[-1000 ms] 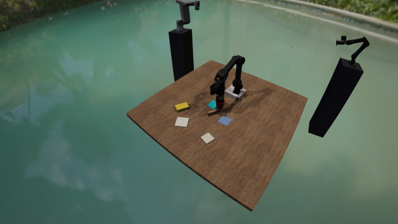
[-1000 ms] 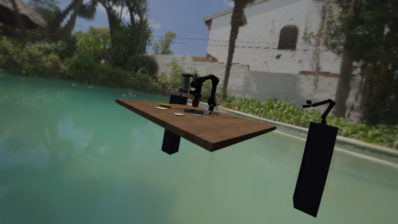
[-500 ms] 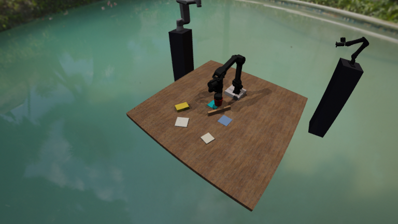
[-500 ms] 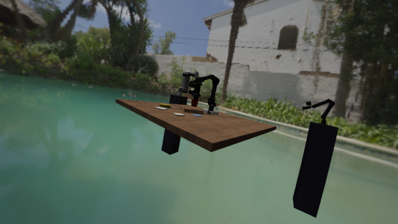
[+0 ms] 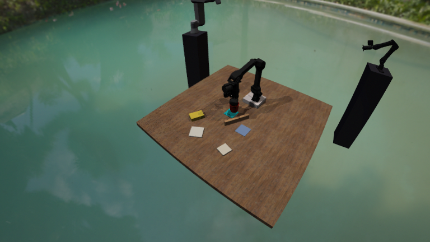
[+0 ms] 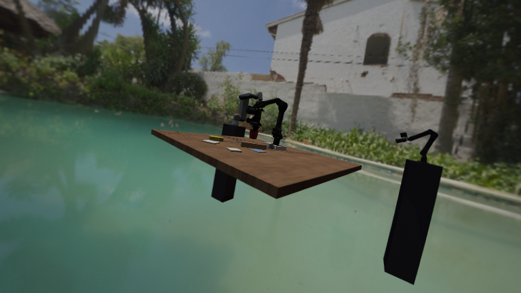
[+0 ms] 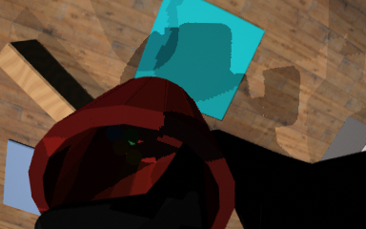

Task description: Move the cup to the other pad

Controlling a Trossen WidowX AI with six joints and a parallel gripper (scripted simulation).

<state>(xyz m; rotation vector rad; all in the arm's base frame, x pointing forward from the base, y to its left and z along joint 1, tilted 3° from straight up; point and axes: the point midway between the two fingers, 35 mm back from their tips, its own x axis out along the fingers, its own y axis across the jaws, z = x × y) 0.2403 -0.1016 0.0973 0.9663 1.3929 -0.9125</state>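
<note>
Right now my gripper tip is 1 cm past the cyan pad, 3 cm to the left of it and 11 cm above it. Also, from my gripper tip: green marble (4 cm ahead, 2 cm to the left, 2 cm below); then wooden bar (6 cm ahead, 6 cm to the left, 10 cm below); then red cup (3 cm ahead, 1 cm to the left).
</note>
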